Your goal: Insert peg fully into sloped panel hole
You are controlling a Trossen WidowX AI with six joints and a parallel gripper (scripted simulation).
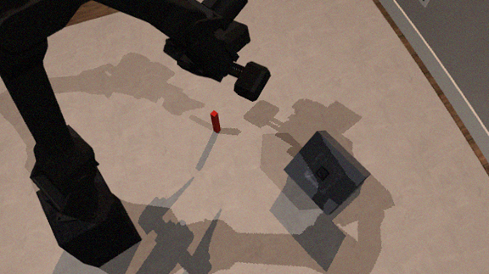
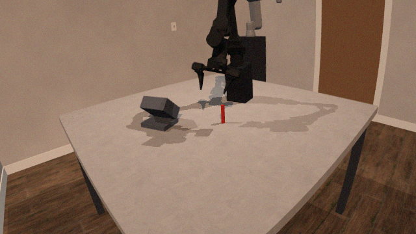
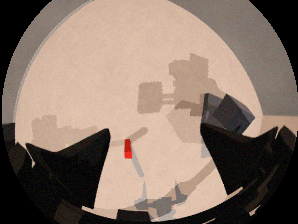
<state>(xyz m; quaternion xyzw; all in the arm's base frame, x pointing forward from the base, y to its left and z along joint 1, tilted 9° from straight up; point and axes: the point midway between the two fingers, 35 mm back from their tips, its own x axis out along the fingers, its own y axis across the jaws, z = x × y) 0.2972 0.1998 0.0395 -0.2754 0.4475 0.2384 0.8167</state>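
Now: the red peg 140 mm below my hand, 50 mm behind it and 10 mm to the right of it. The rest, counted from my hand: dark base plate 180 mm to the right, 170 mm below, 170 mm ahead.
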